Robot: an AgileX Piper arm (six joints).
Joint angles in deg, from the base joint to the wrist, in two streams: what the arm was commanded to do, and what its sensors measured. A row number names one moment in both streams.
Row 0, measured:
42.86, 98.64, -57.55, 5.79, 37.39, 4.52
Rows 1 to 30, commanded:
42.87, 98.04, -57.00, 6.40, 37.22, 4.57
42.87, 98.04, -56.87, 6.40, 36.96, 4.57
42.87, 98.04, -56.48, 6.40, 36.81, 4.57
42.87, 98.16, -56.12, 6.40, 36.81, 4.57
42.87, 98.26, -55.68, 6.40, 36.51, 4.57
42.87, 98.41, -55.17, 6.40, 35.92, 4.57
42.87, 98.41, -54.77, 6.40, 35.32, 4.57
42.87, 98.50, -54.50, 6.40, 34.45, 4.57
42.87, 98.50, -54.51, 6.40, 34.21, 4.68
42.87, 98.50, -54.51, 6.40, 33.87, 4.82
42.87, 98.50, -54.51, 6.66, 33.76, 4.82
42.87, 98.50, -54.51, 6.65, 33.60, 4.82
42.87, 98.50, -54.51, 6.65, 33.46, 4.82
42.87, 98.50, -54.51, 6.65, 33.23, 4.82
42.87, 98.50, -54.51, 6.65, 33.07, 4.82
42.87, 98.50, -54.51, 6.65, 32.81, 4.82
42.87, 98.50, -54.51, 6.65, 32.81, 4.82
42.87, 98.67, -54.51, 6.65, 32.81, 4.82
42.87, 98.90, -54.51, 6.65, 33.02, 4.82
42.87, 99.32, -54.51, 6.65, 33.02, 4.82
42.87, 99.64, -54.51, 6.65, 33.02, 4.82
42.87, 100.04, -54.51, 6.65, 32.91, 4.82
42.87, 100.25, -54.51, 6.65, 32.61, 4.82
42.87, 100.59, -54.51, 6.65, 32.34, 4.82
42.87, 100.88, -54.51, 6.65, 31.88, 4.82
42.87, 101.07, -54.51, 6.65, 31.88, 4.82
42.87, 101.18, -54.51, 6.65, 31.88, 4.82
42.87, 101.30, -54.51, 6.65, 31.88, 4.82
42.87, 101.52, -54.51, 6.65, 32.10, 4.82
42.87, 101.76, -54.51, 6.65, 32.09, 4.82
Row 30, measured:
42.86, 100.54, -54.80, 6.76, 32.07, 4.52
